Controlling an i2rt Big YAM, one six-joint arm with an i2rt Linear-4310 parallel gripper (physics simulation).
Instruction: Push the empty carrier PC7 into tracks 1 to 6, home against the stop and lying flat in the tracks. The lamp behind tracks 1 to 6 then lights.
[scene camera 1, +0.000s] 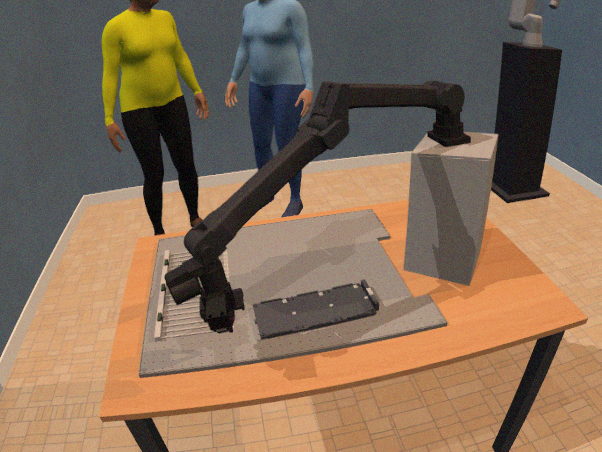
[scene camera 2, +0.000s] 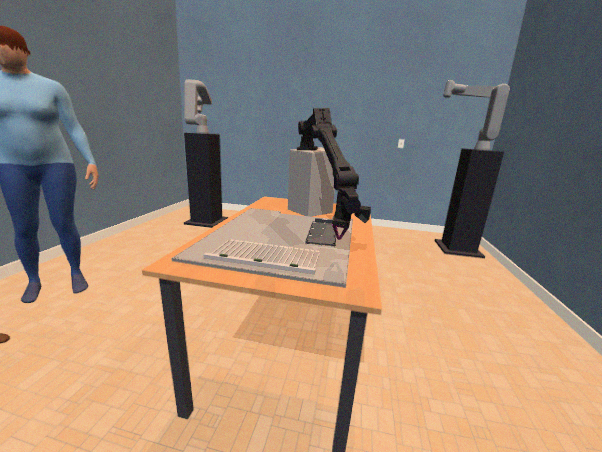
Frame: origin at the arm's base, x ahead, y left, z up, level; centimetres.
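Seen in the pictures: gripper, fingertip midpoint: (scene camera 1: 231, 330) (scene camera 2: 338, 239); arm's base at its link origin: (scene camera 1: 448, 139) (scene camera 2: 307, 149).
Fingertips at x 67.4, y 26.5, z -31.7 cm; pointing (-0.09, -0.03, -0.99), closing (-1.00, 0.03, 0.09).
Offsets run from my fingertips to a thing's middle. "*": to the spot under its first point. Level surfaces: height alone.
The dark flat carrier @(dx -22.3, dy -8.8, dz -4.7 cm) (scene camera 1: 315, 311) (scene camera 2: 320, 234) lies on the grey board, apart from the tracks. It has small pale spots and a raised handle-like end on the pedestal side. The pale tracks (scene camera 1: 187, 330) (scene camera 2: 287, 254) run up to a white stop bar @(* dx +20.2, dy -22.0, dz -4.6 cm) (scene camera 1: 160, 300) (scene camera 2: 275, 264), which bears three small dark green blocks; none looks lit. The track numbers are too small to read. My gripper (scene camera 1: 226, 327) (scene camera 2: 340, 237) is shut and empty, between the carrier's near end and the stop in scene camera 1. Its fingertips are mostly hidden there; its purple fingers show in scene camera 2.
The grey board @(dz -6.2 cm) (scene camera 1: 300, 240) (scene camera 2: 200, 250) lies on the wooden table @(dz -7.5 cm) (scene camera 1: 350, 355) (scene camera 2: 367, 280). My arm rises from a grey pedestal (scene camera 1: 442, 215) (scene camera 2: 305, 185) at the table's far end. My forearm and wrist cover part of the tracks in scene camera 1. People stand beyond the table.
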